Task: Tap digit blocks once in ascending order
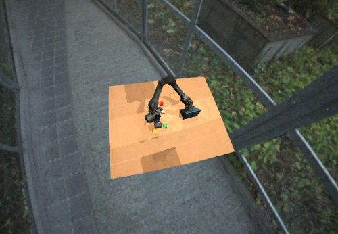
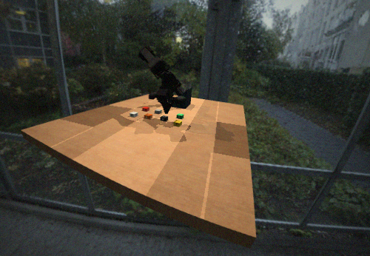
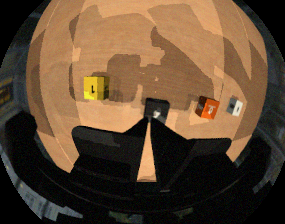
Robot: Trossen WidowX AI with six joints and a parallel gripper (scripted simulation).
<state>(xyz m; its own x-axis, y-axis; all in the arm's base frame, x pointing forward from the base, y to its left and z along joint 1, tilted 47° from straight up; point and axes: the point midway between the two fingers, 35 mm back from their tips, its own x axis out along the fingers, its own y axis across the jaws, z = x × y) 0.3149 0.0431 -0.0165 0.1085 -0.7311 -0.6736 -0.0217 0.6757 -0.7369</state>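
Right now the black block is 1 cm to the right of my gripper tip and 3 cm below it. The rest, counted from my gripper tip: orange block 2 cm ahead, 10 cm to the right, 3 cm below; then green block 8 cm behind, 5 cm to the left, 3 cm below; then yellow block 3 cm ahead, 8 cm to the left, 3 cm below.
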